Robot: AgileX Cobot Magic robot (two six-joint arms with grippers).
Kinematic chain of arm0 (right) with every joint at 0, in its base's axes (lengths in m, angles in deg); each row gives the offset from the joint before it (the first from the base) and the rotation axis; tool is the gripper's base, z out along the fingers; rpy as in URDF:
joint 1: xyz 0 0 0.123 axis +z
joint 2: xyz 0 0 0 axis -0.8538 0.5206 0
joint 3: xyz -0.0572 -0.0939 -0.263 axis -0.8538 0.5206 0
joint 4: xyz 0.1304 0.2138 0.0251 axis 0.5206 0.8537 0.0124
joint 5: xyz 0 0 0 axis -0.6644 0.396 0.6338
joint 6: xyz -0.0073 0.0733 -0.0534 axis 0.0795 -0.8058 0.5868
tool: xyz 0 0 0 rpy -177.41 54.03 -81.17
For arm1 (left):
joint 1: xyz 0 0 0.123 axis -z
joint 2: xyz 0 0 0 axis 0.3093 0.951 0
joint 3: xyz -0.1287 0.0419 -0.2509 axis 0.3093 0.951 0
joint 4: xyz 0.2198 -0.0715 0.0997 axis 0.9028 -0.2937 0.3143
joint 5: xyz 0 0 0 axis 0.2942 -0.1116 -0.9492
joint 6: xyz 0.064 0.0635 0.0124 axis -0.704 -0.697 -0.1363
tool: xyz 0 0 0 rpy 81.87 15.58 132.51
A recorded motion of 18 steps. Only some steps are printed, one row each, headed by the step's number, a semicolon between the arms.
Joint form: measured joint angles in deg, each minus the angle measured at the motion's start. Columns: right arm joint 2, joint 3, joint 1, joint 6, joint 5, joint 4; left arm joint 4, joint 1, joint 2, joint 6, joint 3, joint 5.
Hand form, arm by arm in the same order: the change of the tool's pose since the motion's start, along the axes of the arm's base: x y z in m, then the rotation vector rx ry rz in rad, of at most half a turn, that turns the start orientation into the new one. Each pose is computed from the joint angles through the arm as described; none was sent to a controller.
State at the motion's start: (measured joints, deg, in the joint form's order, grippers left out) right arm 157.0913 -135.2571 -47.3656 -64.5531 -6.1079 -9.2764; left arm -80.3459 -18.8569 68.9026 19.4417 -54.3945 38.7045
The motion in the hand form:
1: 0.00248 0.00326 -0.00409 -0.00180 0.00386 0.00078; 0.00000 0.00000 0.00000 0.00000 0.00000 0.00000
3: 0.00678 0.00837 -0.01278 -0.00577 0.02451 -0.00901; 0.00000 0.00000 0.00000 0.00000 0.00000 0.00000
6: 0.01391 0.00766 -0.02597 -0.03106 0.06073 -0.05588; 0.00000 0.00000 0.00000 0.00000 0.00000 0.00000
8: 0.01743 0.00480 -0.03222 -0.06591 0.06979 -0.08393; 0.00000 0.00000 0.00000 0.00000 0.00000 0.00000
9: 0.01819 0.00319 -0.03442 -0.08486 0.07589 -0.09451; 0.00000 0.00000 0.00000 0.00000 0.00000 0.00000
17: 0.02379 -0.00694 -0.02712 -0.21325 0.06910 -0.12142; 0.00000 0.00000 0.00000 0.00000 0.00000 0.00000
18: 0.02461 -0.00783 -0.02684 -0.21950 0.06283 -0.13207; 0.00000 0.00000 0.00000 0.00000 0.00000 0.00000
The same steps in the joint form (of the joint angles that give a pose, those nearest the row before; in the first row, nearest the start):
1: 0.92 0.00 0.65 -0.23 -0.88 0.00; 0.00 0.00 0.00 0.00 0.00 0.00
3: 2.74 0.00 1.67 -1.64 -2.13 -0.39; 0.00 0.00 0.00 0.00 0.00 0.00
6: 5.23 0.00 1.86 -5.55 -3.68 -2.99; 0.00 0.00 0.00 0.00 0.00 0.00
8: 6.27 0.00 1.86 -8.64 -4.68 -6.30; 0.00 0.00 0.00 0.00 0.00 0.00
9: 6.58 0.00 1.86 -10.23 -4.77 -8.13; 0.00 0.00 0.00 0.00 0.00 0.00
17: 6.78 -2.76 1.86 -18.37 -1.97 -20.24; 0.00 0.00 0.00 0.00 0.00 0.00
18: 6.78 -2.80 1.86 -19.35 -2.33 -21.16; 0.00 0.00 0.00 0.00 0.00 0.00

